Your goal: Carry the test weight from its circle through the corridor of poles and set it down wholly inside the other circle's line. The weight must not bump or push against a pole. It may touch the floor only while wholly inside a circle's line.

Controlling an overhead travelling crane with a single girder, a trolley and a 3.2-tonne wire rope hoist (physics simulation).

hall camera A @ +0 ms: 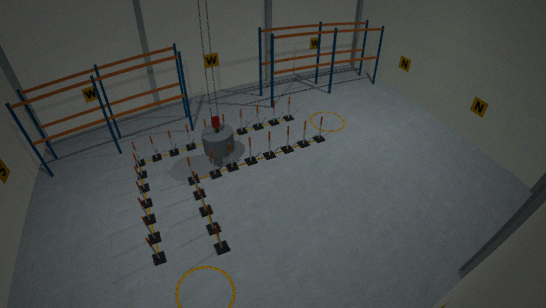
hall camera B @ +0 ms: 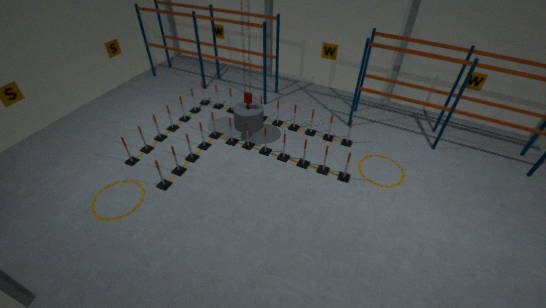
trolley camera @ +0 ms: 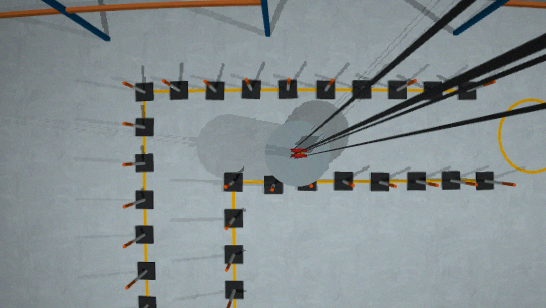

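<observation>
The grey round test weight (hall camera A: 218, 144) (hall camera B: 248, 120) (trolley camera: 285, 167) hangs off the floor from my hook (hall camera A: 216, 129) (hall camera B: 248, 105) (trolley camera: 298, 153), below the red block. It is in the corridor's leg towards the N wall, not far from the corner. In the trolley view its lower edge overlaps the inner row's line and partly hides a pole base (trolley camera: 307, 187); whether it touches a pole I cannot tell. One yellow circle (hall camera A: 327, 112) (hall camera B: 359, 167) (trolley camera: 499, 135) lies beyond this leg's end. The other circle (hall camera A: 205, 267) (hall camera B: 92, 202) lies beyond the other leg.
Rows of orange-tipped poles on black bases, such as one inner-row base (hall camera A: 270, 155) (hall camera B: 283, 157) (trolley camera: 343, 181), edge the L-shaped corridor. The outer row has a corner base (trolley camera: 144, 91). Blue-and-orange racks (hall camera A: 272, 70) (hall camera B: 265, 62) (trolley camera: 266, 17) stand along the W wall. Shadows lie beneath the weight.
</observation>
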